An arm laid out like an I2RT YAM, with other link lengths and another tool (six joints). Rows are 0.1 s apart.
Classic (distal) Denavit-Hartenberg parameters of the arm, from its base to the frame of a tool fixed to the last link. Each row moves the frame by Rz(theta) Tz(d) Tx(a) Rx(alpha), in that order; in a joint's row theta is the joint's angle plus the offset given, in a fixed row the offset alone. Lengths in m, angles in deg.
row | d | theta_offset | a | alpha
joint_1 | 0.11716 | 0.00 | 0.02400 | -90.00
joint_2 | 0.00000 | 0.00 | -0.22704 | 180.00
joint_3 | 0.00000 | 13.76 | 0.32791 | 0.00
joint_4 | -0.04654 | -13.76 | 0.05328 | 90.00
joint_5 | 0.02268 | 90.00 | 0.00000 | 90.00
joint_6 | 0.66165 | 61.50 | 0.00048 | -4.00
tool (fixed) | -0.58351 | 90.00 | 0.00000 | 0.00
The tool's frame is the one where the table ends.
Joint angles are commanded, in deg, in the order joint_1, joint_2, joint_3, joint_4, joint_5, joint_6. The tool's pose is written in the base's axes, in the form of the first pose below.
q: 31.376 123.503 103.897 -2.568 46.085 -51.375
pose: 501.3 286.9 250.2 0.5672 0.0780 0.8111 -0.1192
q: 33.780 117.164 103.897 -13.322 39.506 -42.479
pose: 471.4 297.7 288.6 0.5420 0.0746 0.8363 -0.0350
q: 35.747 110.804 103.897 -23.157 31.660 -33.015
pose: 439.1 301.2 324.3 0.5030 0.0812 0.8585 0.0582
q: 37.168 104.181 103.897 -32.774 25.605 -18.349
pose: 403.8 289.5 357.7 0.4509 0.1449 0.8668 0.1561
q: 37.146 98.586 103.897 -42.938 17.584 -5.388
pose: 374.0 270.9 375.9 0.3688 0.2047 0.8770 0.2301
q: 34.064 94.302 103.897 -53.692 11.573 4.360
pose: 356.6 233.9 382.8 0.2901 0.2803 0.8810 0.2472
